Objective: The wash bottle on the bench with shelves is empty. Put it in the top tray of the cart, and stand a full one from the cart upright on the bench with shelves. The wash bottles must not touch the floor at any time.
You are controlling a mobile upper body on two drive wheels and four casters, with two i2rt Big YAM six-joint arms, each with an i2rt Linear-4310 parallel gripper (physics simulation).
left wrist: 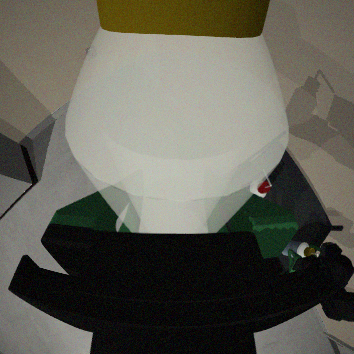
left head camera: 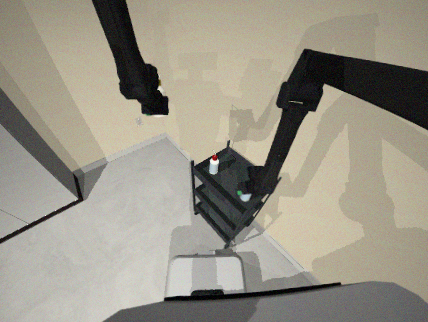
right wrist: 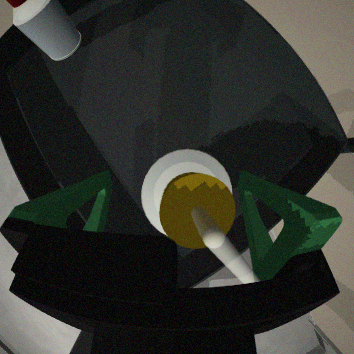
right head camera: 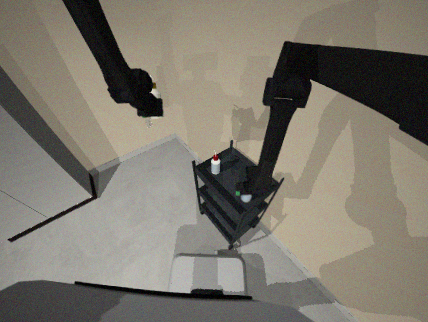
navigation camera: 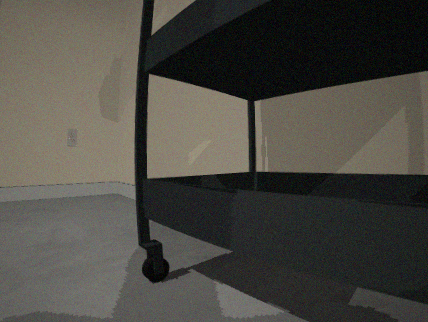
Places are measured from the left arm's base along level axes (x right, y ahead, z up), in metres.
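Pixels of known places: left gripper, between the fingertips: [left wrist: 173, 176] [left head camera: 161, 111] [right head camera: 158, 112]; right gripper, between the fingertips: [left wrist: 298, 247] [right wrist: 174, 177].
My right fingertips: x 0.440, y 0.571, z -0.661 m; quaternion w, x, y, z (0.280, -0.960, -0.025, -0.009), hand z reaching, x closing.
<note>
Behind a point stands the place of what it marks.
My left gripper [left head camera: 156, 114] {z -0.275, x -0.005, y 0.712 m} [left wrist: 173, 176] {z -0.275, x -0.005, y 0.712 m} is shut on a white wash bottle with a yellow cap [left head camera: 161, 88] {z -0.172, x 0.012, y 0.710 m} [right head camera: 156, 93] {z -0.178, x 0.013, y 0.701 m} [left wrist: 177, 110], held high, left of the cart. My right gripper [right wrist: 174, 177] {z -0.661, x 0.440, y 0.571 m} is open, low over the cart's top tray [left head camera: 234, 174] {z -0.747, x 0.406, y 0.737 m} [right wrist: 170, 90] {z -0.747, x 0.432, y 0.673 m}. Its fingers stand on either side of a second yellow-capped wash bottle [left head camera: 245, 197] {z -0.703, x 0.437, y 0.532 m} [right head camera: 246, 198] {z -0.704, x 0.442, y 0.531 m} [left wrist: 301, 249] {z -0.634, x 0.429, y 0.568 m} [right wrist: 196, 215] {z -0.592, x 0.445, y 0.562 m}, upright on the tray and partly hidden in the head views. A red-capped wash bottle [left head camera: 214, 166] {z -0.666, x 0.261, y 0.736 m} [right head camera: 215, 166] {z -0.666, x 0.260, y 0.736 m} [right wrist: 52, 32] {z -0.688, x 0.280, y 0.742 m} stands near the tray's left corner. The bench with shelves cannot be made out.
The dark cart's corner post [left head camera: 193, 182] {z -0.852, x 0.122, y 0.740 m} [navigation camera: 141, 125] {z -1.115, x 0.123, y 0.741 m} and caster [navigation camera: 155, 269] {z -1.379, x 0.140, y 0.733 m} stand close in front of the base. Beige walls meet behind the cart. A large pale block with a dark lower edge [left head camera: 42, 220] {z -1.395, x -1.404, y 0.608 m} is at the left in the head views.
</note>
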